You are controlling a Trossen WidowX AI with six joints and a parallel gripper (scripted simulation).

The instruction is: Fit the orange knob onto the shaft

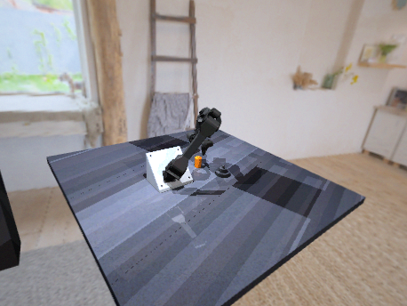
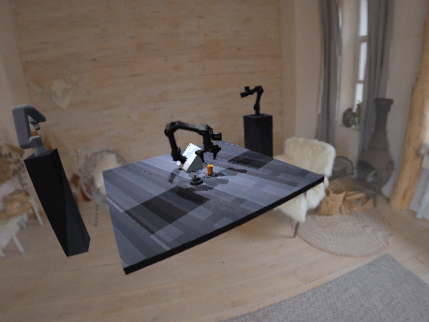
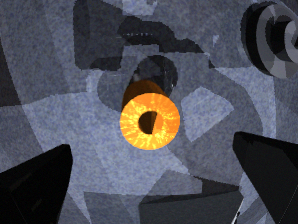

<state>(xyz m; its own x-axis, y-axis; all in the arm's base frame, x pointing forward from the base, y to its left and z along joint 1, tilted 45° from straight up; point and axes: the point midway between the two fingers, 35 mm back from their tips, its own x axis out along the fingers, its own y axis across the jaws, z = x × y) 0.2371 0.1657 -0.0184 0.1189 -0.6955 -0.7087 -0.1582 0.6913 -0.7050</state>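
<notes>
Now: the orange knob 6 cm below my gripper tip. Also, from my gripper tip: dark round pedestal 9 cm ahead, 14 cm to the right, 6 cm below.
</notes>
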